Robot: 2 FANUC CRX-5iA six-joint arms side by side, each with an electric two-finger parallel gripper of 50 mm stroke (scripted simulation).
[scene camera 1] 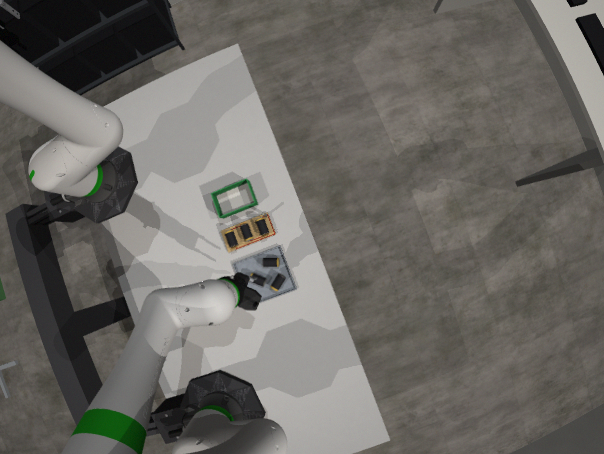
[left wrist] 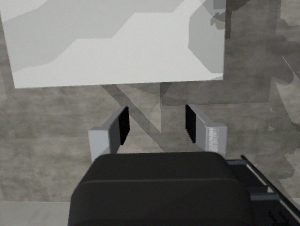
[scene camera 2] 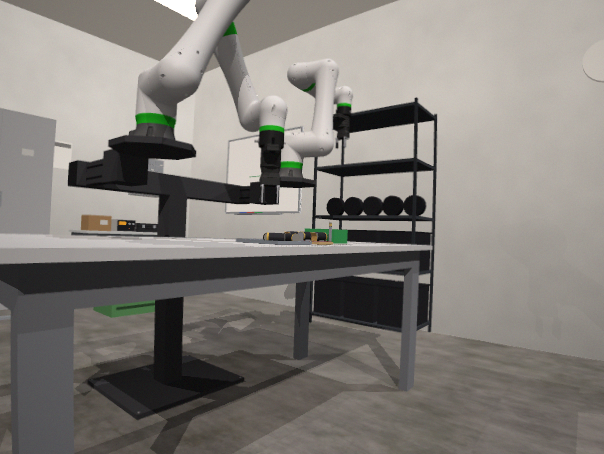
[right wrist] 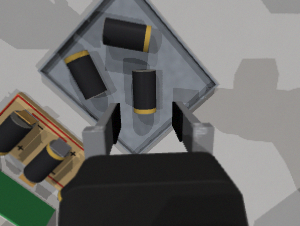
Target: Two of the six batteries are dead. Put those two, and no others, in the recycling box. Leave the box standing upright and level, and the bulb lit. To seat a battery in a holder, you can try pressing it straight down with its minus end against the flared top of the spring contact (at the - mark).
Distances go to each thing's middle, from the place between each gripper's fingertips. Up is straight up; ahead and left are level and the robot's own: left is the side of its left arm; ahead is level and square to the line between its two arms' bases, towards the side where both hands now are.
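My right hand [scene camera 2: 269,203] is 3 cm short of the grey tray [scene camera 1: 253,264], and it's 16 cm above it.
As for my left gripper, that one's 22 cm short of the grey tray and 102 cm to the left of it, and it sits 59 cm above it.
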